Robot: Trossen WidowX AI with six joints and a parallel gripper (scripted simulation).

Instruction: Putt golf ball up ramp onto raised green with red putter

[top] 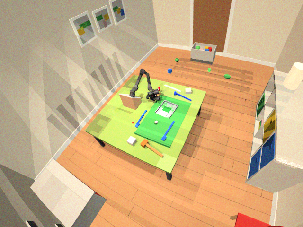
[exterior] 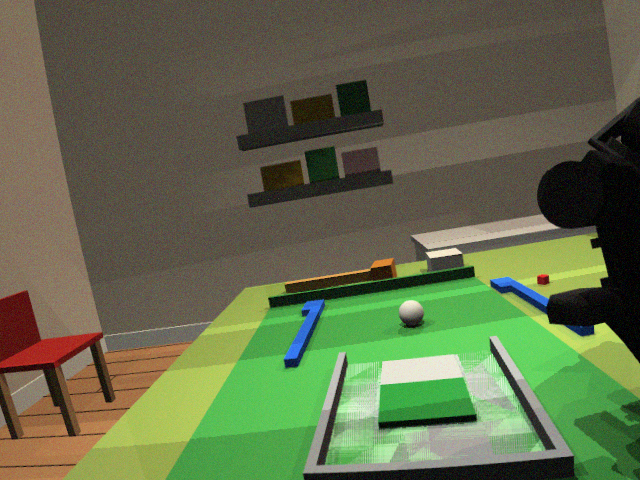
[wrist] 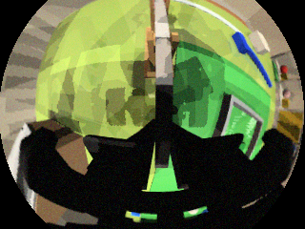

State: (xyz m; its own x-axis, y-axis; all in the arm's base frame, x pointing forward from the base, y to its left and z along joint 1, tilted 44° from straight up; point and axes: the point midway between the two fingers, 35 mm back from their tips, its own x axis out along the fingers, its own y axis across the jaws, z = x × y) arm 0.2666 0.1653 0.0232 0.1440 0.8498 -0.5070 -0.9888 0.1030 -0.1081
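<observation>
Right now my gripper tip is 42 cm to the left of the tiny red cube, 15 cm past it and 2 cm above it. The rest, counted from my gripper tip: white golf ball 35 cm to the right, 15 cm ahead; grey frame 21 cm ahead, 8 cm to the right, 2 cm below; red putter 11 cm to the left, 3 cm above.
</observation>
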